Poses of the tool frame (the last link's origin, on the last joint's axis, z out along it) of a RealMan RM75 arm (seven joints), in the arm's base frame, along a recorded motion.
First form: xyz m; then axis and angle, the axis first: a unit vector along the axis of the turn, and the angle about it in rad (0 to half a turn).
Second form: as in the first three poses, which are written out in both.
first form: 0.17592 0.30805 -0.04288 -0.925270 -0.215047 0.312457 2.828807
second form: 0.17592 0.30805 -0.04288 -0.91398 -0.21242 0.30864 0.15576
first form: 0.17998 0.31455 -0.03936 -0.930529 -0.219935 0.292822 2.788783
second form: 0.17998 0.31455 -0.03936 -0.91609 -0.21652 0.28828 0.17549
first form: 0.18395 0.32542 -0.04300 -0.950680 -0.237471 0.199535 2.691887
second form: 0.18395 0.32542 -0.04300 -0.92675 -0.23149 0.19451 0.22296
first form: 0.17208 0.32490 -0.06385 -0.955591 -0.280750 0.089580 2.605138
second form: 0.17208 0.32490 -0.06385 -0.92142 -0.27071 0.08638 0.26502
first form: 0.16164 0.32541 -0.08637 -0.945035 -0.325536 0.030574 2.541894
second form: 0.16164 0.32541 -0.08637 -0.90287 -0.31101 0.02921 0.29538
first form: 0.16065 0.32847 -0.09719 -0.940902 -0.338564 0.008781 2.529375
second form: 0.16065 0.32847 -0.09719 -0.89716 -0.32283 0.00837 0.30135
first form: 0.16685 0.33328 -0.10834 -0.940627 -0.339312 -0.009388 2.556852
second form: 0.16685 0.33328 -0.10834 -0.90071 -0.32491 -0.00899 0.28822
